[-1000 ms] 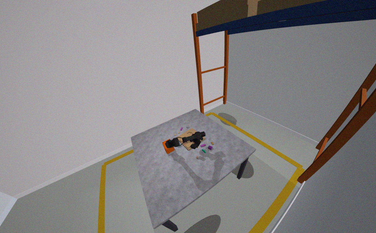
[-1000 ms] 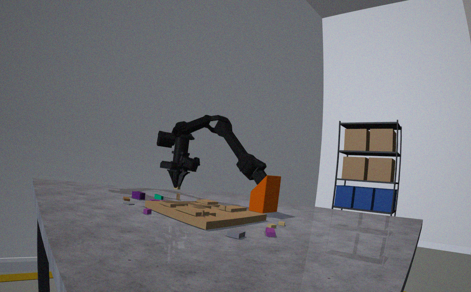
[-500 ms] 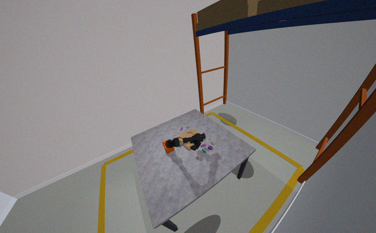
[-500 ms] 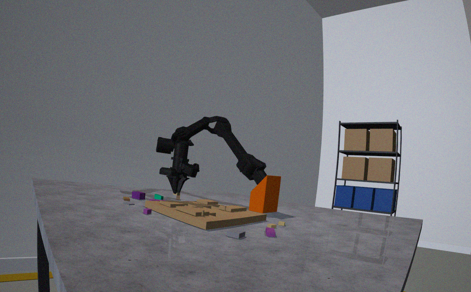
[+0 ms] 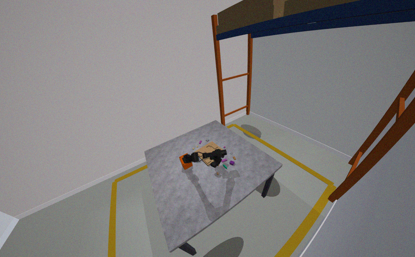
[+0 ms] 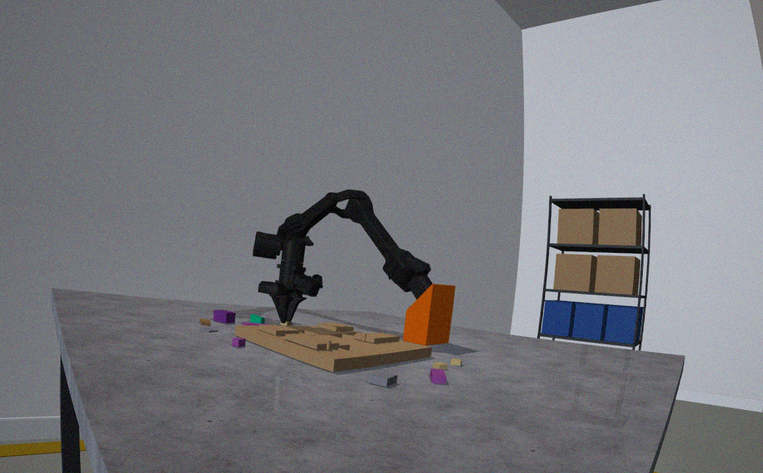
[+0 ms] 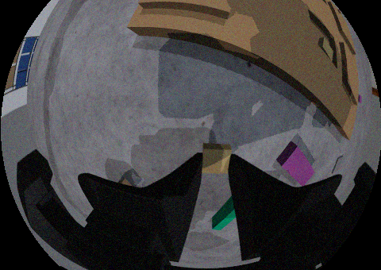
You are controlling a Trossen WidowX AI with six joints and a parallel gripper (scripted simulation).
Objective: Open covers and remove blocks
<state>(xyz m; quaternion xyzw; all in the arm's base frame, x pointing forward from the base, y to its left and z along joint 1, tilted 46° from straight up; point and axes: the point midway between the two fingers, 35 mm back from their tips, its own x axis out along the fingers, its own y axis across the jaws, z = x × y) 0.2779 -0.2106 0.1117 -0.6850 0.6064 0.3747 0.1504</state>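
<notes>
The tan puzzle board is 210 mm to the left of my gripper tip, 40 mm ahead of it and 10 mm above it.
</notes>
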